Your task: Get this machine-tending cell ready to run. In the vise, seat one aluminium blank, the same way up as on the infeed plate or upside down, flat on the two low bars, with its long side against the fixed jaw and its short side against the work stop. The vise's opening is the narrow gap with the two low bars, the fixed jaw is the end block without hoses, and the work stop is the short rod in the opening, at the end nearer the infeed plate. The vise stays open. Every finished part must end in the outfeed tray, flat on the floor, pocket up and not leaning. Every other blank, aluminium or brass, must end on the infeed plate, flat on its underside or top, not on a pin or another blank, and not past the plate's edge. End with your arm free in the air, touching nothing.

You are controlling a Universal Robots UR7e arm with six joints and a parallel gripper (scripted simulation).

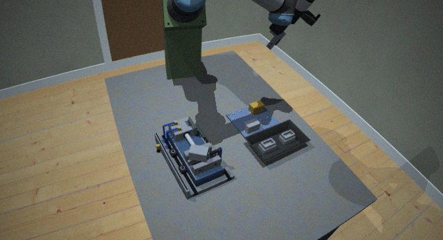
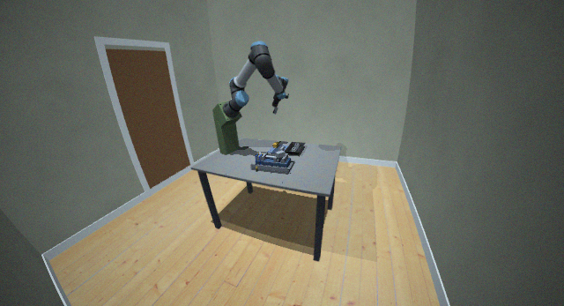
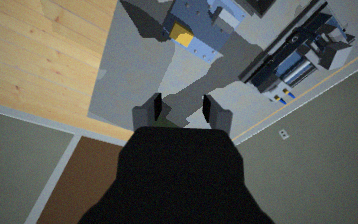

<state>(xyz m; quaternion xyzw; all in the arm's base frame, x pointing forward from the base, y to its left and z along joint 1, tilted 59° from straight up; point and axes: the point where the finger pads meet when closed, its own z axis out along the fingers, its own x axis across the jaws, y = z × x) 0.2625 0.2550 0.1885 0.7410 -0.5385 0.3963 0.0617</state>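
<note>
The brass blank lies 33 cm below my hand, 2 cm to the right of it and 1 cm behind it. Round my hand: vise (41 cm to the right, 31 cm below, 4 cm ahead).
</note>
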